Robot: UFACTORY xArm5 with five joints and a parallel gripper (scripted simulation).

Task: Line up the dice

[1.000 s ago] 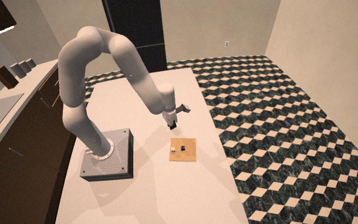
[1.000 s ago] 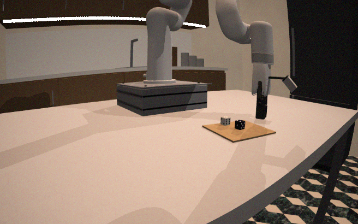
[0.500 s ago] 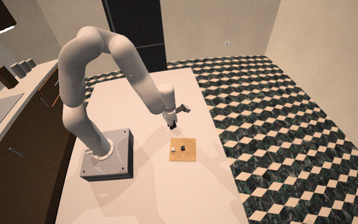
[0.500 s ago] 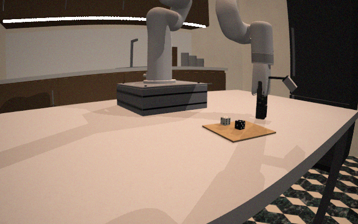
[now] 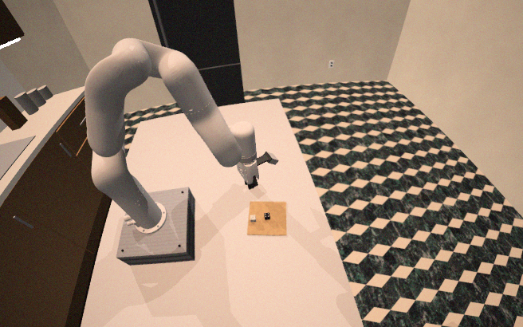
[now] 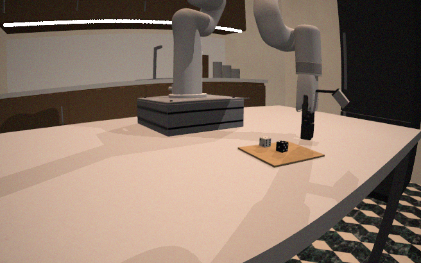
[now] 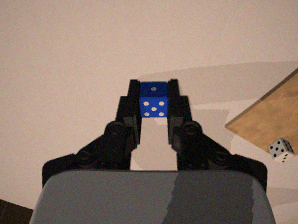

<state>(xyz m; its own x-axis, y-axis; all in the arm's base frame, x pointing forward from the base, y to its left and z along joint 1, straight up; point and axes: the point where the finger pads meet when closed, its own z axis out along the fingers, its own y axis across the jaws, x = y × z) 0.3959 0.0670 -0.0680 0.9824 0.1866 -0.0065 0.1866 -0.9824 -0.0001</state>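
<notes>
My gripper is now 10 mm short of the black die, 170 mm to the left of it and 10 mm above it. The rest, counted from my hand: blue die 10 mm below; then tan mat 10 mm ahead, 170 mm to the right, 20 mm below; then white die 40 mm behind, 150 mm to the right, 10 mm below.
</notes>
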